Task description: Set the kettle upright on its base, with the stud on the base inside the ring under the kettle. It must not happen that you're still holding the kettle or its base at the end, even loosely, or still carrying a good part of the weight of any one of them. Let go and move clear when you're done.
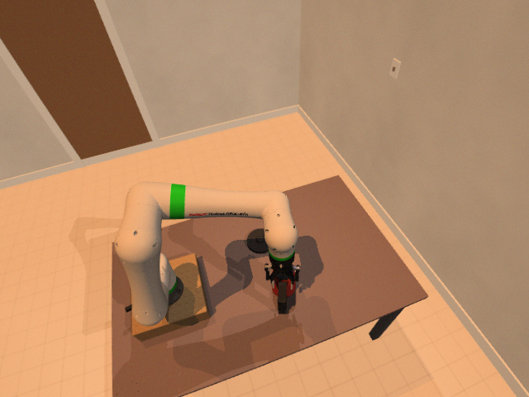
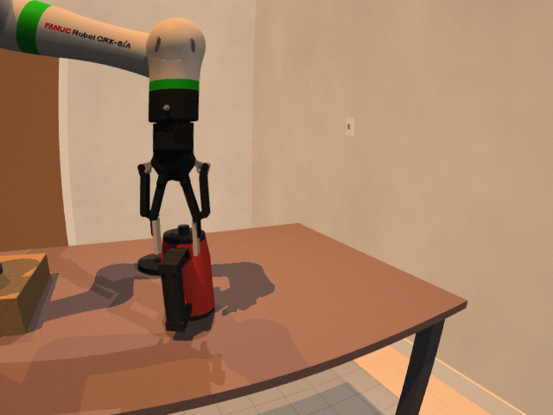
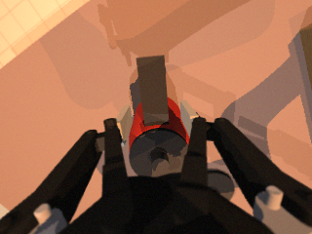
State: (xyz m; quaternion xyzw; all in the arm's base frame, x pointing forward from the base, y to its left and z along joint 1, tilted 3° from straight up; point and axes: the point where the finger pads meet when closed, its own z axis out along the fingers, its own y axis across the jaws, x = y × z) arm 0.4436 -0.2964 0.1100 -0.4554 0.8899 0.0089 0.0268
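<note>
The red kettle is 2 cm ahead of my hand, 2 cm to the left of it and 9 cm below it. From my hand the other things lie so: round black base: 8 cm ahead, 34 cm to the left, 17 cm below.
</note>
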